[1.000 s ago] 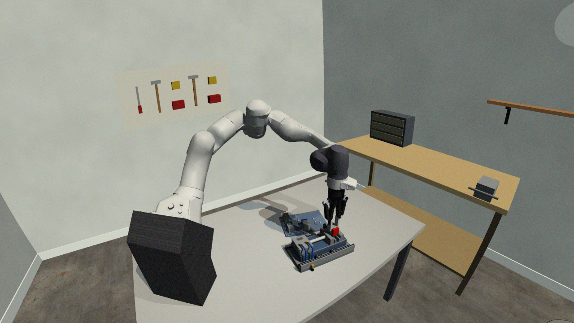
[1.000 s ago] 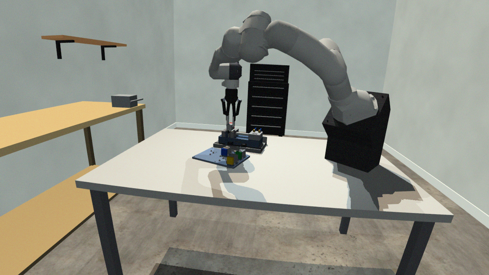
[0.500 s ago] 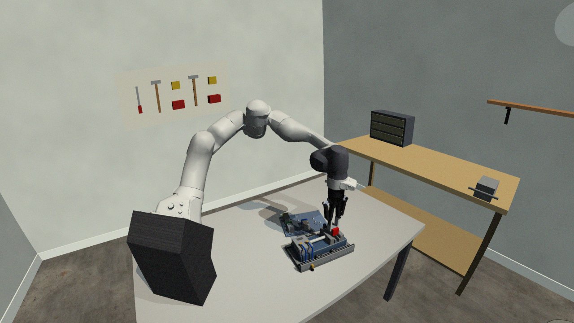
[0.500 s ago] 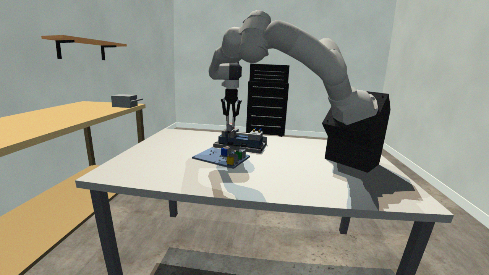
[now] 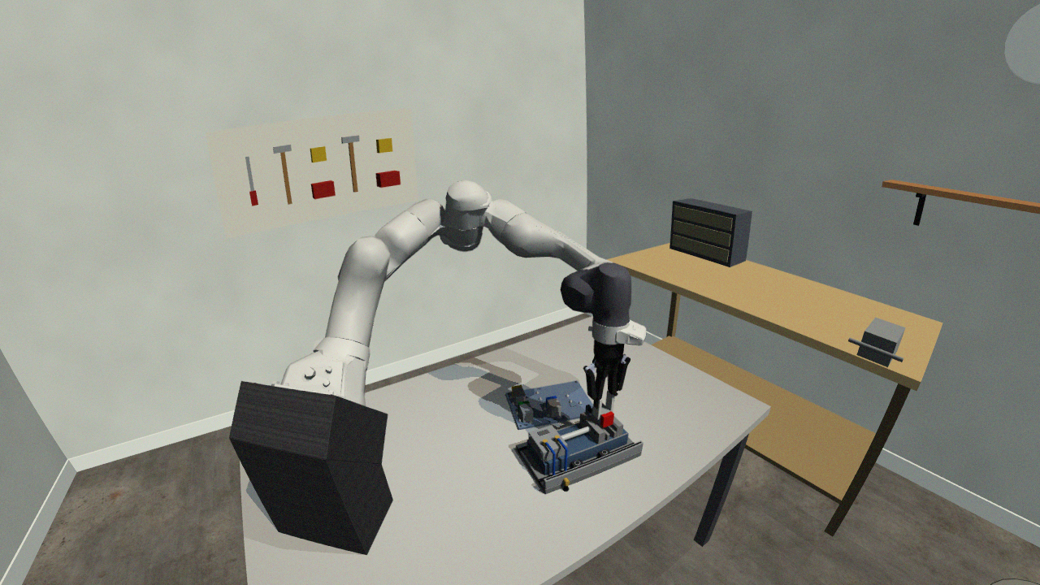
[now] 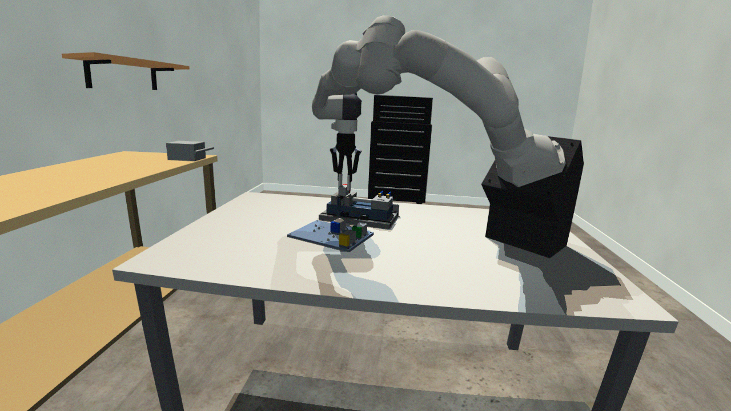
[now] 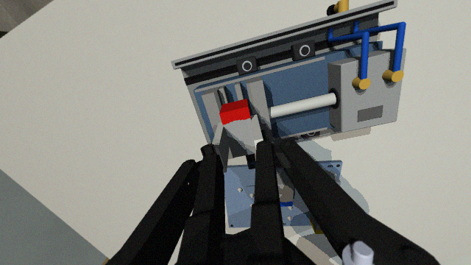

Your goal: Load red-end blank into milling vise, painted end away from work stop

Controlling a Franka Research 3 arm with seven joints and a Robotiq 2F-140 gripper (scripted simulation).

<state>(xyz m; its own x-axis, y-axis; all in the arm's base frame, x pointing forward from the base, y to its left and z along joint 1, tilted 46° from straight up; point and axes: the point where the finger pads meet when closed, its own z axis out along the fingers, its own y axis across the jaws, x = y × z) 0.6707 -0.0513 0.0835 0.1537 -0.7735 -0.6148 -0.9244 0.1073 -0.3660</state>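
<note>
The moving jaw lies 3 cm behind my hand and 7 cm below it. Round my hand: vise: 7 cm behind, 1 cm to the right, 11 cm below; white rod: 8 cm behind, 1 cm to the right, 7 cm below; fixed jaw: 3 cm ahead, 1 cm to the left, 7 cm below.
</note>
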